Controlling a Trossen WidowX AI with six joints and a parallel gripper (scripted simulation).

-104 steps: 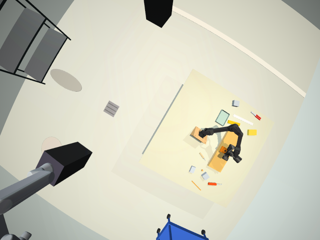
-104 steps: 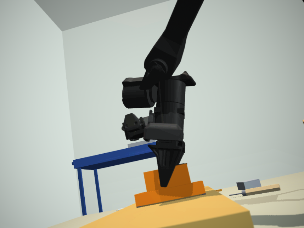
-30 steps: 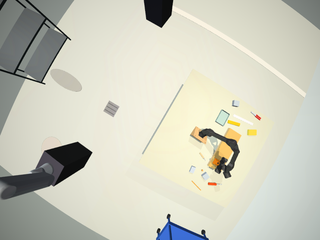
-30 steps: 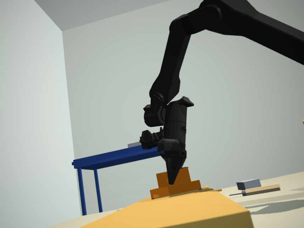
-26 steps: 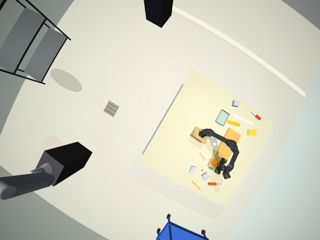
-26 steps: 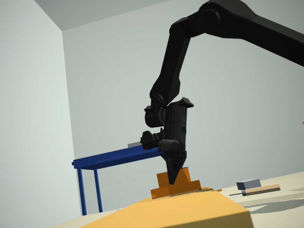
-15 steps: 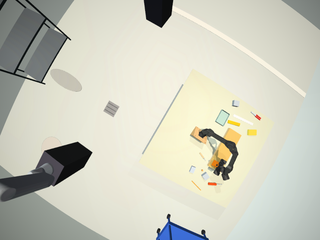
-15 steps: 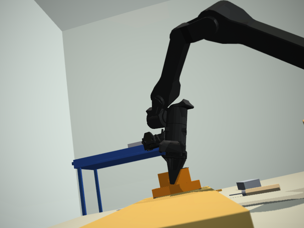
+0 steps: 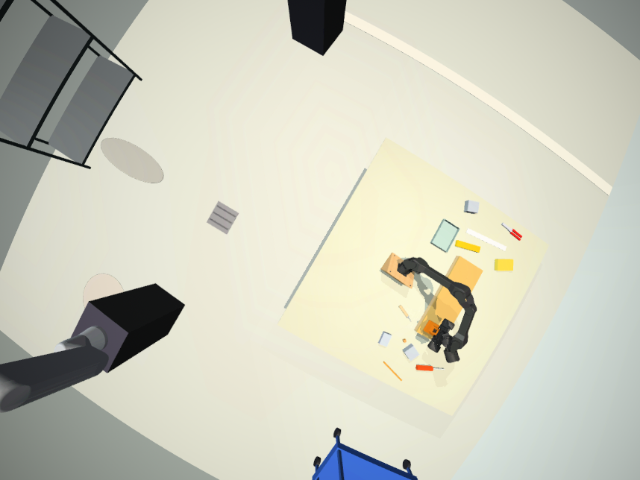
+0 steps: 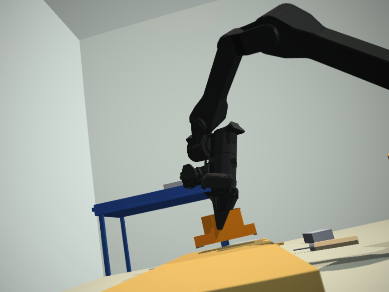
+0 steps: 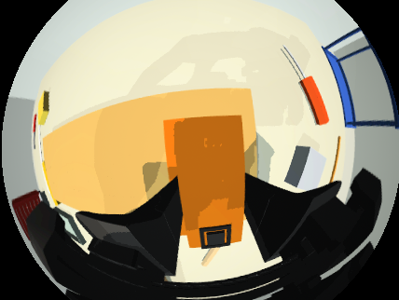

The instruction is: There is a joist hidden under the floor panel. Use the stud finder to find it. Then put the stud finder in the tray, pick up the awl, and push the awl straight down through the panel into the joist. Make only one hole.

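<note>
Now: gripper tip 25 cm past the tray, 51 cm to the right of it and 6 cm above it. From my gripper tip the other things lie so: stud finder (2 cm behind, 2 cm above); then pencil (5 cm behind, 36 cm to the right, 7 cm below); then awl (18 cm behind, 2 cm to the right, 7 cm below).
</note>
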